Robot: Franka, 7 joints.
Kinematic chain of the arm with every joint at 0, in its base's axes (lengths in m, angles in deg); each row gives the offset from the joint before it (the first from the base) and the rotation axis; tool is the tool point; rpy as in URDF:
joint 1: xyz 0 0 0.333 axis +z
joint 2: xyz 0 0 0 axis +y
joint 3: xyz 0 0 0.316 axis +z
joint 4: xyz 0.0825 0 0 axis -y
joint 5: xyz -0.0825 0 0.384 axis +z
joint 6: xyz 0 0 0 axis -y
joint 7: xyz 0.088 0 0 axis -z
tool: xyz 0 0 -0.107 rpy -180 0 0
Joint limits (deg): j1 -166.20..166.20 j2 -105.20..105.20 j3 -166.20..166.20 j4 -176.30..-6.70 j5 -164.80..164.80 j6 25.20..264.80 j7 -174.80..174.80
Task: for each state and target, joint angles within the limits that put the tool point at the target. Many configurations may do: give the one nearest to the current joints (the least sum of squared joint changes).
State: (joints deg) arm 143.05 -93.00 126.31 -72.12 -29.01 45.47 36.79
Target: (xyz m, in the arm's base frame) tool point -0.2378 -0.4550 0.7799
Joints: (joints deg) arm 118.14 -45.65 86.75 -57.10 -42.76 58.16 36.79
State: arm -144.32 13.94 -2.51 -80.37 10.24 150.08 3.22
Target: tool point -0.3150 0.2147 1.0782
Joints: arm -166.20 -5.08 -40.51 -53.43 12.37 156.10 3.22
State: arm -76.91 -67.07 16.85 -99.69 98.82 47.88 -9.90
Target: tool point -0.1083 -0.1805 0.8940
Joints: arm -88.63 -42.53 -27.28 -107.88 100.82 61.06 -9.90
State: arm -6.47 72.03 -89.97 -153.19 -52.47 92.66 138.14
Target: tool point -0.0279 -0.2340 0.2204
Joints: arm 13.92 53.94 -61.57 -163.27 -38.28 88.12 138.14
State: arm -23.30 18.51 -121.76 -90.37 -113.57 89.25 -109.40
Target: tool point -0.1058 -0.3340 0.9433
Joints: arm -12.47 39.42 -127.42 -88.87 -111.10 77.79 -109.40
